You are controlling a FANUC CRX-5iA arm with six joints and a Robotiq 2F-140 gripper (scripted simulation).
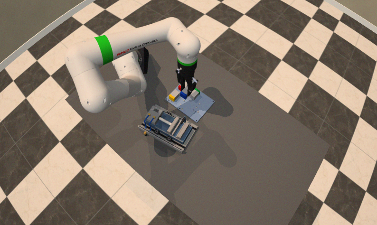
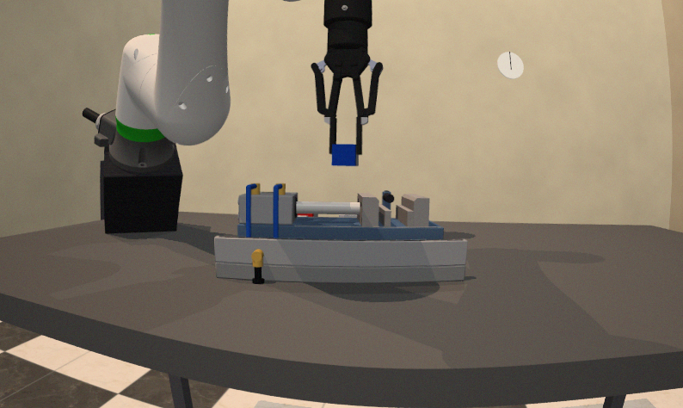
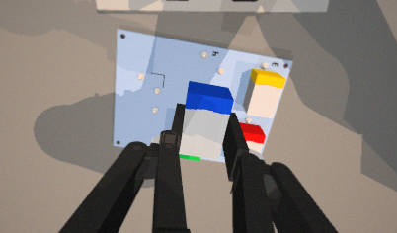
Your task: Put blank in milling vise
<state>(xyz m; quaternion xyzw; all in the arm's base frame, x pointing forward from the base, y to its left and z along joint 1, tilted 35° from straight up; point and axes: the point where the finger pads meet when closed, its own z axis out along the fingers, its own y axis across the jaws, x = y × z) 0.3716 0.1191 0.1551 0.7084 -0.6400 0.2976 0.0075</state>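
Now: the blue-ended blank 3 cm below my hand. The rest, counted from my hand: green-ended blank: 9 cm to the left, 16 cm below; then work stop: 8 cm ahead, 13 cm to the right, 10 cm below; then yellow-ended blank: 9 cm behind, 16 cm below.
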